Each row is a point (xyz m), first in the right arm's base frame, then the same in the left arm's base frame.
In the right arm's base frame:
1: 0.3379 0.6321 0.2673
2: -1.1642 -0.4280 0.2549
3: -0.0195 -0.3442 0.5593
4: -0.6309 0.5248 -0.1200
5: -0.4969 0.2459 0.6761
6: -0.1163 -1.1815 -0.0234
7: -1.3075 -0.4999 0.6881
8: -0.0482 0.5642 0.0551
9: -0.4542 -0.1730 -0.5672
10: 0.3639 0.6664 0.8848
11: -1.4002 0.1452 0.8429
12: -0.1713 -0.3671 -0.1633
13: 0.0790 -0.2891 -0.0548
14: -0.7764 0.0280 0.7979
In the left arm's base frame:
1: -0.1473 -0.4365 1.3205
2: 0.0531 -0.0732 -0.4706
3: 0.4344 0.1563 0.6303
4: -0.5769 -0.5510 0.3706
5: 0.2759 -0.5640 0.4162
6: 0.1855 1.0542 0.2038
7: 0.4640 -0.2268 -0.6155
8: -0.3630 -0.4389 0.9304
9: -0.7196 0.2762 0.2545
10: 0.4151 -0.6885 1.3787
11: 0.3644 -0.8687 -0.4517
12: -0.2436 0.3925 0.4565
13: -0.1429 0.3761 0.7212
14: 0.4356 -0.5254 0.0793

